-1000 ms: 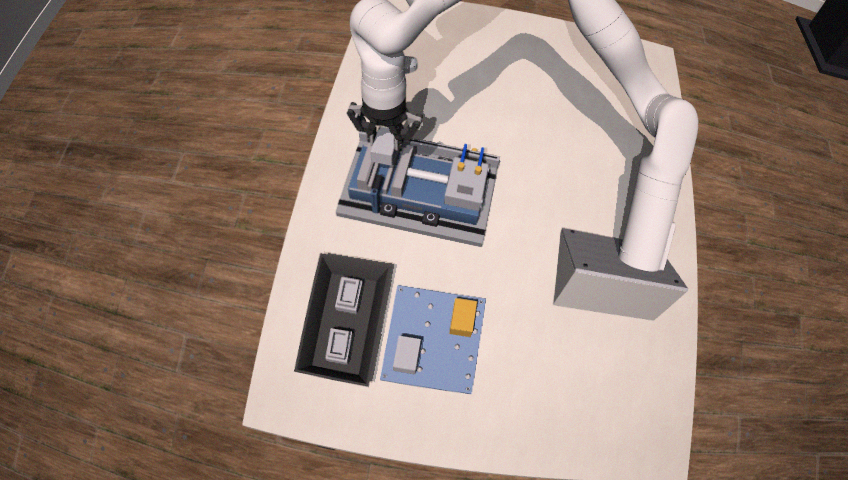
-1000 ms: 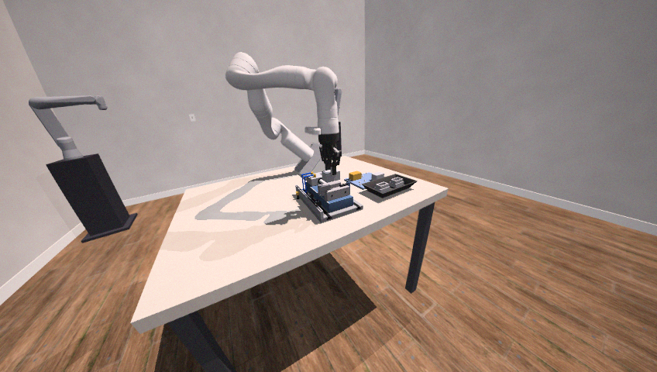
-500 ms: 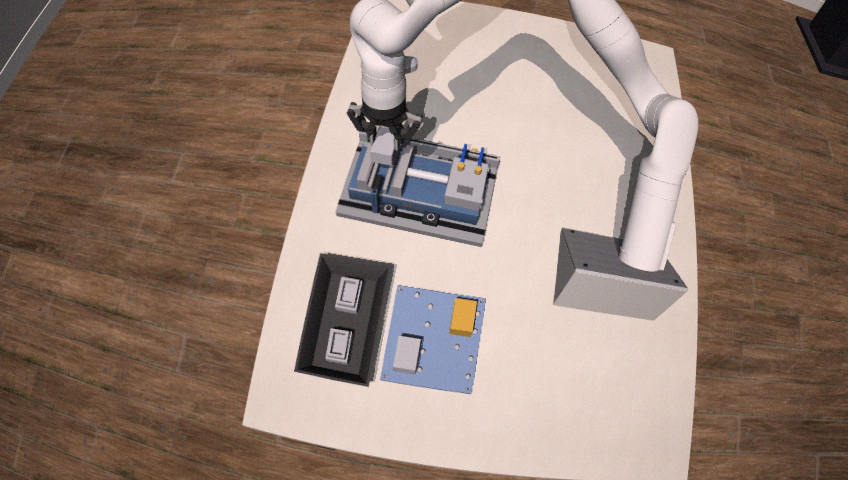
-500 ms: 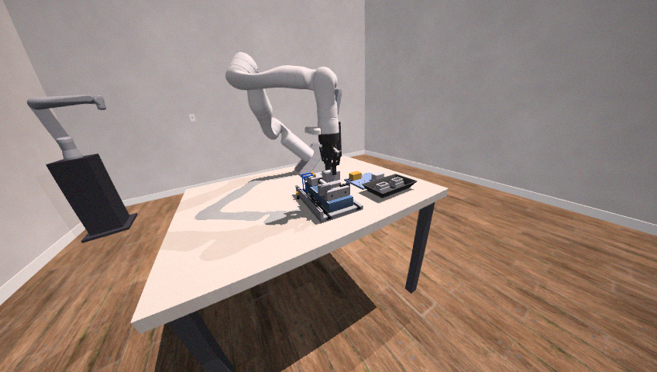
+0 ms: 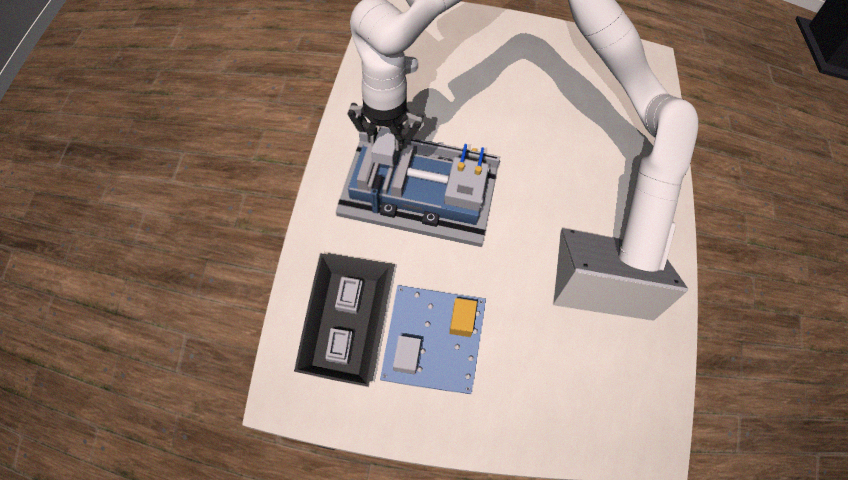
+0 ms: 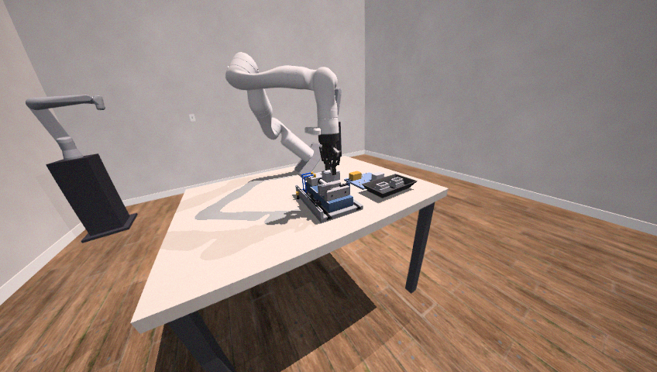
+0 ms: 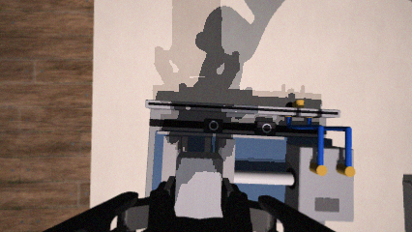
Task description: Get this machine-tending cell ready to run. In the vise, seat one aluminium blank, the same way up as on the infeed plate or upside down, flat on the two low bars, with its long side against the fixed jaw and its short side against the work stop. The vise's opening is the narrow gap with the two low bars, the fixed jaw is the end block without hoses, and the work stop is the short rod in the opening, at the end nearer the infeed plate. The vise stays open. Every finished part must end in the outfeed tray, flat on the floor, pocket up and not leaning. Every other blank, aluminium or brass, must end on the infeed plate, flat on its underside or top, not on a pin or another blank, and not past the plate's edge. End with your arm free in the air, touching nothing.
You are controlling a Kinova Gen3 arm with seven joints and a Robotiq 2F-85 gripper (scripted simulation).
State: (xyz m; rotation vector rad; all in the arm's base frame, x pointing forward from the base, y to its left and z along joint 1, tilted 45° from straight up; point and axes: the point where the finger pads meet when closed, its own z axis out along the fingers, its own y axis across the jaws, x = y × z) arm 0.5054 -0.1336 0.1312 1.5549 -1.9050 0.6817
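Right now the white rod is 90 mm below my hand, 80 mm behind it and 20 mm to the left of it. The rest, counted from my hand: hose block 160 mm behind, 90 mm below, 30 mm to the left; then blue vise 120 mm below, 60 mm behind, 20 mm to the left; then brass blank 290 mm to the left, 160 mm behind, 140 mm below.
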